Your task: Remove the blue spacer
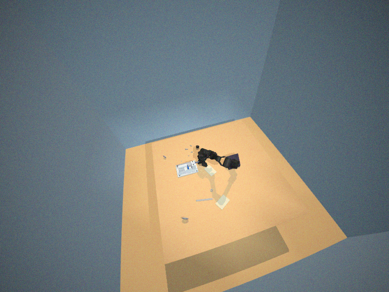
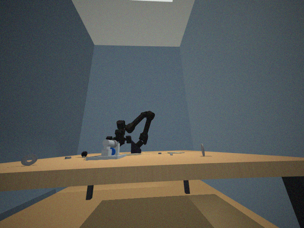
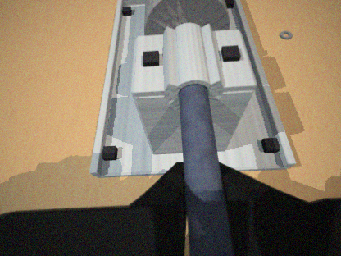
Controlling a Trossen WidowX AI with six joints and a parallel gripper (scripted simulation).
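The baseplate lies 14 cm ahead of my gripper tip and 1 cm below it. Round my gripper tip: blue spacer (11 cm ahead, 2 cm below); then shaft (4 cm ahead, 2 cm above); then black knob (25 cm to the right, 6 cm behind, 4 cm below).
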